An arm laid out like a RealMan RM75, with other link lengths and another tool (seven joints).
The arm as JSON. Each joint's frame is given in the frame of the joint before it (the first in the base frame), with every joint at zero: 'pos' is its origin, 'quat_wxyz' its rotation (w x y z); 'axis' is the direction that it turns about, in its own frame. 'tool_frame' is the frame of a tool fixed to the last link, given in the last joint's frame.
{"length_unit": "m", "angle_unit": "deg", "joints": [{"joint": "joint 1", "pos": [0.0, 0.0, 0.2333], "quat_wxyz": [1.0, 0.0, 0.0, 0.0], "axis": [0.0, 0.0, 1.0]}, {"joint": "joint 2", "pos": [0.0, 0.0, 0.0], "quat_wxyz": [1.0, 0.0, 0.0, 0.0], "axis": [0.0, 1.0, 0.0]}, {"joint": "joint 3", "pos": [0.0, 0.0, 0.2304], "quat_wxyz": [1.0, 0.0, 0.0, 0.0], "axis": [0.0, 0.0, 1.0]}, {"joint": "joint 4", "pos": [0.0, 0.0, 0.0], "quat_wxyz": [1.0, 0.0, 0.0, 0.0], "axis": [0.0, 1.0, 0.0]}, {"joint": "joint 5", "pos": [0.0, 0.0, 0.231], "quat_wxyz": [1.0, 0.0, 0.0, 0.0], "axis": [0.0, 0.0, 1.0]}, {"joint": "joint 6", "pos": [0.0, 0.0, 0.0], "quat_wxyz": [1.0, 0.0, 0.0, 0.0], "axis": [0.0, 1.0, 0.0]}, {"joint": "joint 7", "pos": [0.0, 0.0, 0.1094], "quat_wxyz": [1.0, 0.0, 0.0, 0.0], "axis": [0.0, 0.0, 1.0]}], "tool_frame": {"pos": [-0.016, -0.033, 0.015], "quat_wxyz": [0.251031, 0.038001, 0.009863, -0.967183]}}
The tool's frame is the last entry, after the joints.
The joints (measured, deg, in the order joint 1, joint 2, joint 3, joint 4, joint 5, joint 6, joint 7), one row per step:
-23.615 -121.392 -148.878 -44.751 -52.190 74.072 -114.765
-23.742 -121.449 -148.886 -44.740 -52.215 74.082 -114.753
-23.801 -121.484 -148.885 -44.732 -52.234 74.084 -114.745
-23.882 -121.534 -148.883 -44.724 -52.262 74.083 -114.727
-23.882 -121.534 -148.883 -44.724 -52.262 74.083 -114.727
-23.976 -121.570 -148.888 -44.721 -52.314 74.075 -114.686
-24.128 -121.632 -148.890 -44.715 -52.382 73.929 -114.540
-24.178 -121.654 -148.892 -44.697 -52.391 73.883 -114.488
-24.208 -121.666 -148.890 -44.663 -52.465 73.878 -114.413
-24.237 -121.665 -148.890 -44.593 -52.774 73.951 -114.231
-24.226 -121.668 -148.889 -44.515 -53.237 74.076 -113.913
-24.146 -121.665 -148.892 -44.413 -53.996 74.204 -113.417
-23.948 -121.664 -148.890 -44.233 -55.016 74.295 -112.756
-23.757 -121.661 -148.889 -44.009 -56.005 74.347 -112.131
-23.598 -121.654 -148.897 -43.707 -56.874 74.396 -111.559
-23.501 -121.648 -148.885 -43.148 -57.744 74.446 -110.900
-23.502 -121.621 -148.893 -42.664 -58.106 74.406 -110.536
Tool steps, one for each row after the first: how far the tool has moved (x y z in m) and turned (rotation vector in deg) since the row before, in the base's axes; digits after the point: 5 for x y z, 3 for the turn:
0.00089 0.00075 -0.00050 -0.012 -0.079 -0.136
0.00045 0.00035 -0.00032 -0.008 -0.047 -0.066
0.00063 0.00049 -0.00043 -0.006 -0.059 -0.097
0.00000 0.00000 0.00000 0.000 0.000 0.000
0.00067 0.00065 -0.00025 0.030 -0.045 -0.127
0.00086 0.00120 -0.00028 0.123 0.060 -0.214
0.00026 0.00034 -0.00018 0.021 0.018 -0.065
0.00027 0.00025 -0.00020 0.030 -0.039 -0.085
0.00064 0.00047 -0.00021 0.128 -0.202 -0.221
0.00073 0.00041 -0.00021 0.198 -0.271 -0.333
0.00073 0.00040 -0.00005 0.404 -0.388 -0.436
0.00032 -0.00006 -0.00018 0.576 -0.501 -0.435
0.00020 -0.00014 -0.00031 0.566 -0.498 -0.364
0.00009 -0.00029 -0.00067 0.453 -0.490 -0.291
0.00022 -0.00041 -0.00185 0.304 -0.600 -0.312
-0.00012 -0.00035 -0.00160 0.049 -0.311 -0.089

